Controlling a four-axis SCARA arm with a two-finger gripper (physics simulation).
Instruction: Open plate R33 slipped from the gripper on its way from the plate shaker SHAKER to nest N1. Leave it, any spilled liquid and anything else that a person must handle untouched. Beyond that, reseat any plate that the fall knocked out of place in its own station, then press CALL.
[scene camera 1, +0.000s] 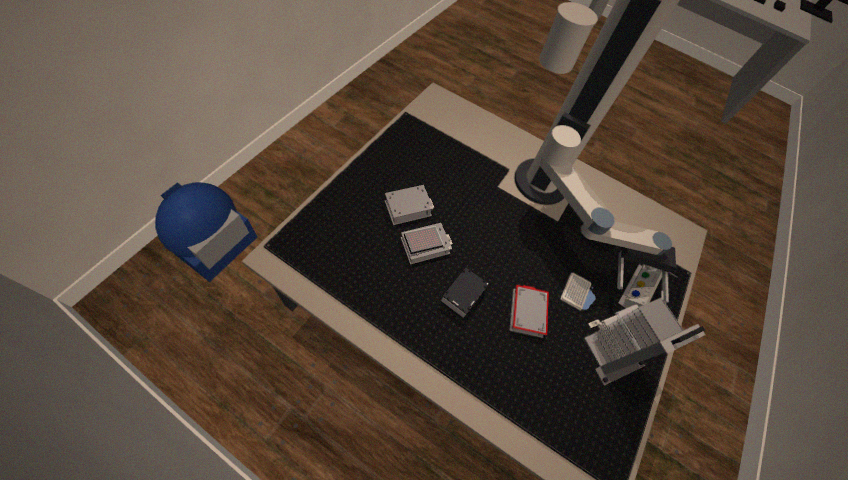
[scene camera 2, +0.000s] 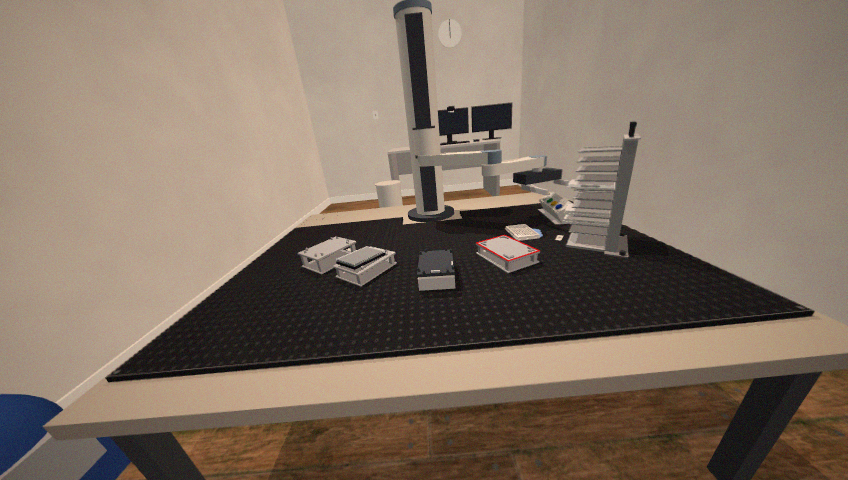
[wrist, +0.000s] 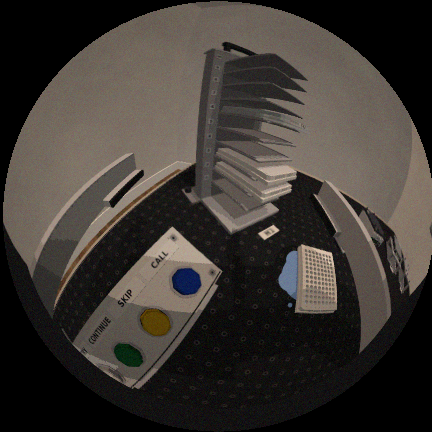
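Note:
Plate R33, a pale many-welled plate, lies on the mat, partly over a blue liquid patch. My gripper is open and empty, above the button panel. The blue button is beside the word CALL. The dark block looks like the shaker. A plate rests on a grey nest; its exact seating is unclear. Which nest is N1 cannot be read.
A tall rack stands beside the panel, with white plates on low shelves and a clear one higher. A red-rimmed station stands near R33. Another grey nest bears no plate.

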